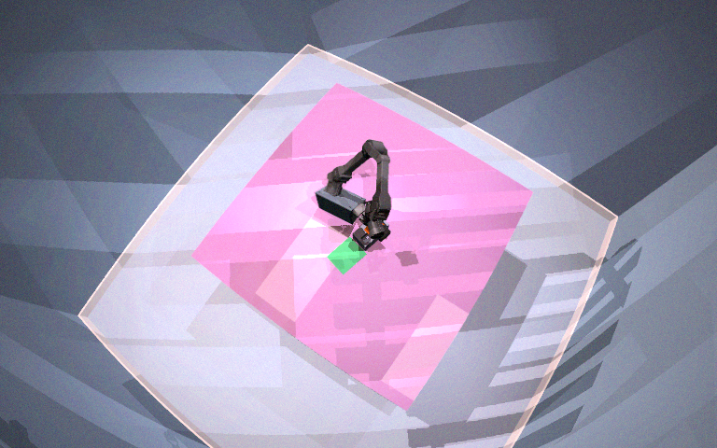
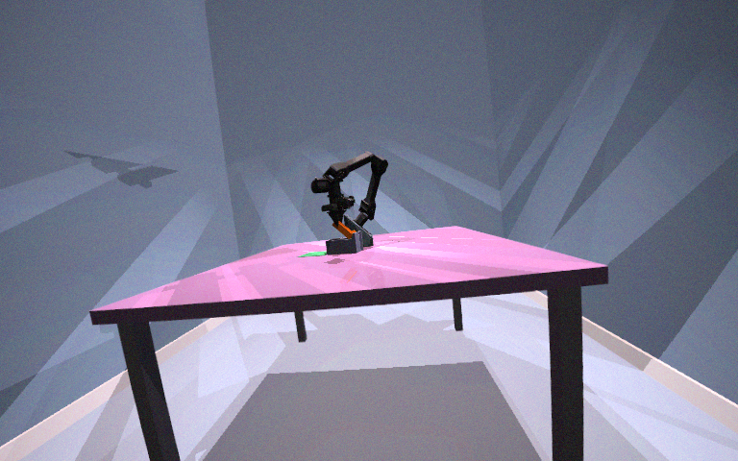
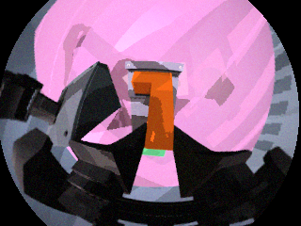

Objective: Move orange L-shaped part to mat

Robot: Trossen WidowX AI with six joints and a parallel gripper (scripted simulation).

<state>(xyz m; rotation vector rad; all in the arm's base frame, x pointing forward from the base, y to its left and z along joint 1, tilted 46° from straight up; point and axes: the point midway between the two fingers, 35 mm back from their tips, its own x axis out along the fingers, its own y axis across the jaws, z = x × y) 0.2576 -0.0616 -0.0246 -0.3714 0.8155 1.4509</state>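
The green mat lies 140 mm to the right of my gripper tip, 140 mm below it and 50 mm behind it. Round my gripper tip: orange L-shaped part 30 mm to the left, 30 mm below, 10 mm behind.
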